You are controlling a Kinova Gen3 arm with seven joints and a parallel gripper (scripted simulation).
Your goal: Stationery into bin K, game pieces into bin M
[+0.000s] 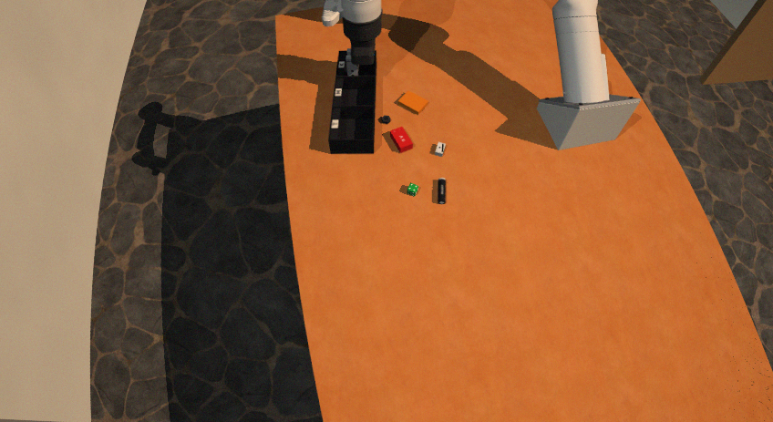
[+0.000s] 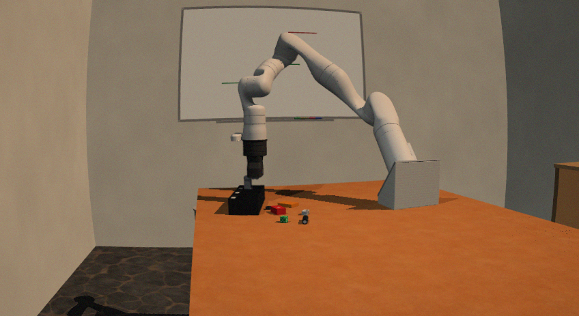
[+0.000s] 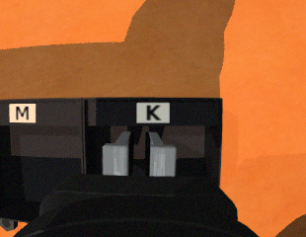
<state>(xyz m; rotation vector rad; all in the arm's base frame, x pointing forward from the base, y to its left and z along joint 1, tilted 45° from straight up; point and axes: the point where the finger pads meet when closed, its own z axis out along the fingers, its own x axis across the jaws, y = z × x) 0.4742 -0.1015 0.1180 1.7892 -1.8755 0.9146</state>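
Now: hand 80 mm to the right of the black row and 10 mm above it. Round my hand: orange block 120 mm behind, 80 mm to the left, 30 mm below; then black nut 60 mm behind, 130 mm to the left, 30 mm below; then red 9V battery 80 mm behind, 170 mm to the left, 30 mm below.
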